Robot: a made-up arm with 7 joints.
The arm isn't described. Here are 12 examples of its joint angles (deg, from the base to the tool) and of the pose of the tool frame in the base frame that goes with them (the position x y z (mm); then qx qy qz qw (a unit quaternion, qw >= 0)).
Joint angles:
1: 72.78 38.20 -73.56 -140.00 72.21 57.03 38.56
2: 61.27 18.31 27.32 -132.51 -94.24 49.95 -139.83
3: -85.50 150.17 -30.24 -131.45 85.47 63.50 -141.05
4: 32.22 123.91 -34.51 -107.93 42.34 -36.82 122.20
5: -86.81 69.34 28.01 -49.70 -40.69 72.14 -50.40
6: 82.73 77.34 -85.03 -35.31 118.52 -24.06 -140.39
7: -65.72 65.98 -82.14 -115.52 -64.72 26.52 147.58
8: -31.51 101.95 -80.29 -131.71 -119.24 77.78 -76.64
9: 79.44 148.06 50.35 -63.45 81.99 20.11 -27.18
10: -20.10 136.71 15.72 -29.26 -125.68 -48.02 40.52
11: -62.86 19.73 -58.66 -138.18 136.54 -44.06 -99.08
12: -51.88 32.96 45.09 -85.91 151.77 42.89 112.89
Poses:
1: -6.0 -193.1 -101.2 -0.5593 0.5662 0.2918 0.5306
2: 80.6 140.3 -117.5 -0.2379 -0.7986 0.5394 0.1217
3: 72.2 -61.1 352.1 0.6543 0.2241 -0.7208 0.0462
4: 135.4 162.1 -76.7 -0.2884 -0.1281 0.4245 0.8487
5: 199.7 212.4 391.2 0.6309 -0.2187 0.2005 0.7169
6: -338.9 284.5 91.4 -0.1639 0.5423 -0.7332 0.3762
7: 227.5 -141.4 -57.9 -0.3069 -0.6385 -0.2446 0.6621
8: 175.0 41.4 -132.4 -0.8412 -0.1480 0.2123 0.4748
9: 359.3 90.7 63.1 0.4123 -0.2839 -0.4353 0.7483
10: -28.0 266.9 404.3 0.7325 0.3182 -0.3719 0.4731
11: 69.1 -267.0 164.1 -0.4626 -0.7772 -0.2503 0.3456
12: 283.9 240.5 202.3 -0.8657 0.4885 0.0097 0.1086
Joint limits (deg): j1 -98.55..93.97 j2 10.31..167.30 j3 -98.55..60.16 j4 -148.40..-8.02 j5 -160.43..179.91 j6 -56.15..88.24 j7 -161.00..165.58
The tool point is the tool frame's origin. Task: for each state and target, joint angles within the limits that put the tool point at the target. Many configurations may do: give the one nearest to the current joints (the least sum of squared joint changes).
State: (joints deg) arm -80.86 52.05 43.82 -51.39 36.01 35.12 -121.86
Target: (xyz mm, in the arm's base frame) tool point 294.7 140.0 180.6
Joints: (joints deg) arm -50.74 18.80 40.45 -82.80 32.54 29.10 -120.25
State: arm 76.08 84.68 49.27 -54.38 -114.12 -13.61 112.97
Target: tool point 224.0 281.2 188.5
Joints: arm 51.30 111.86 60.16 -70.02 -113.56 -16.91 113.97
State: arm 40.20 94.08 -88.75 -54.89 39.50 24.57 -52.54
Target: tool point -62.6 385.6 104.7
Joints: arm 36.19 123.34 -86.16 -47.36 39.74 21.83 -53.30
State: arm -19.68 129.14 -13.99 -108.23 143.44 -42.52 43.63
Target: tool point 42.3 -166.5 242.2
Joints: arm -41.04 132.36 23.54 -148.40 115.15 -55.23 39.70
